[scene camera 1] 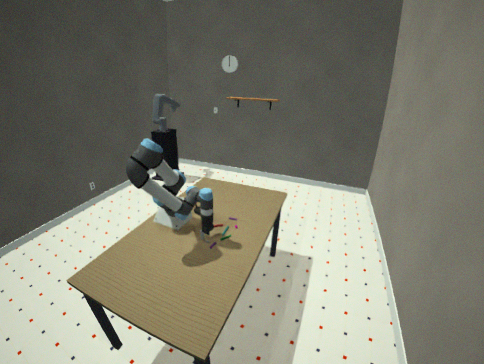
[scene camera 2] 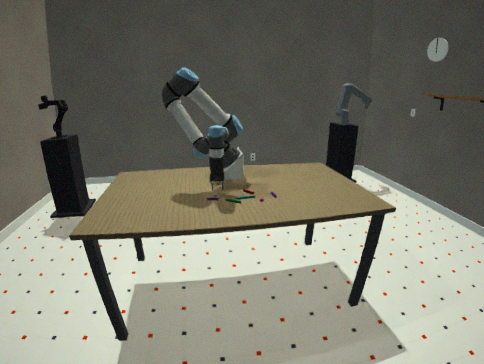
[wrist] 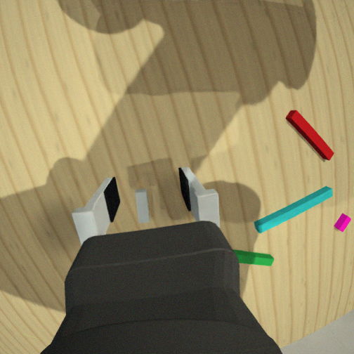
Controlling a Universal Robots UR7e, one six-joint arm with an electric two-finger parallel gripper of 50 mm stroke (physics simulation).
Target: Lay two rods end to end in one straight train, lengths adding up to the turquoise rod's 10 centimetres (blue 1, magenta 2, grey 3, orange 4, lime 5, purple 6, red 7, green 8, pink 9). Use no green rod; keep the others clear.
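Places are measured from the arm's base along level axes (x right, y ahead, z up), in millimetres.
Pixels of known places: gripper, fingertip midpoint: [scene camera 1: 205, 236] [scene camera 2: 217, 189]; arm's base, origin of the base link: [scene camera 2: 231, 159].
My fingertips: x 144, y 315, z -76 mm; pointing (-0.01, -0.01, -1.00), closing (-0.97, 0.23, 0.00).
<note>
Ahead of a thing's pixels: the offset from my fingertips to its middle. Level surfaces: height alone.
My gripper [scene camera 1: 205, 237] [scene camera 2: 217, 186] [wrist: 148, 185] is open and empty, above the table. In the wrist view a short grey rod [wrist: 142, 206] lies below and between the open fingers, roughly parallel to them. A turquoise rod {dy +91, dx -134, dz -22 mm} [scene camera 1: 226, 230] [scene camera 2: 245, 197] [wrist: 294, 209] lies slanted to the right of the gripper in the wrist view. A red rod {dy +19, dx -169, dz -22 mm} [scene camera 1: 218, 225] [scene camera 2: 249, 191] [wrist: 310, 135] lies beyond it, apart. One purple rod {dy +73, dx +39, dz -22 mm} [scene camera 1: 213, 245] [scene camera 2: 212, 199] lies near the gripper; another purple rod {dy +91, dx -292, dz -22 mm} [scene camera 1: 233, 218] [scene camera 2: 273, 194] lies farther off. Neither purple rod shows in the wrist view.
A green rod {dy +121, dx -60, dz -22 mm} [scene camera 1: 226, 238] [scene camera 2: 233, 201] [wrist: 255, 258] lies near the turquoise rod, partly hidden by the gripper body in the wrist view. A small magenta rod {dy +145, dx -204, dz -22 mm} [scene camera 1: 236, 227] [scene camera 2: 261, 200] [wrist: 342, 222] lies past the turquoise rod. All rest on the wooden table {dz -27 mm} [scene camera 1: 150, 280] [scene camera 2: 150, 215].
</note>
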